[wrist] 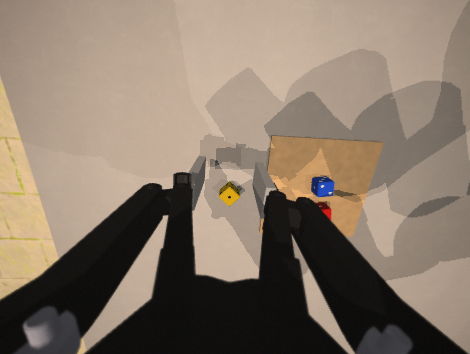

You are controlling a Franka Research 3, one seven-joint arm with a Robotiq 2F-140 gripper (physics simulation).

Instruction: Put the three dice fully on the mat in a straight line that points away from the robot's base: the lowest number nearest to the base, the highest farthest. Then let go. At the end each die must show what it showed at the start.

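Observation:
The yellow die (229,194) lies on the table to the left of the mat, turned cornerwise to the gripper, with a single pip on its large visible face. My gripper (229,171) is partly open and empty; in the view the yellow die shows between its two fingers, and the fingers appear to be above it. The blue die (322,186) sits on the orange-brown mat (350,160), with white pips on its faces. The red die (325,210) is on the mat just below the blue one in the view, mostly hidden by the right finger linkage.
The pale table (115,90) carries overlapping shadows of the arm and gripper. A yellowish tiled surface (17,215) shows beyond the table's edge at the left. The mat's lower part is hidden behind the right finger.

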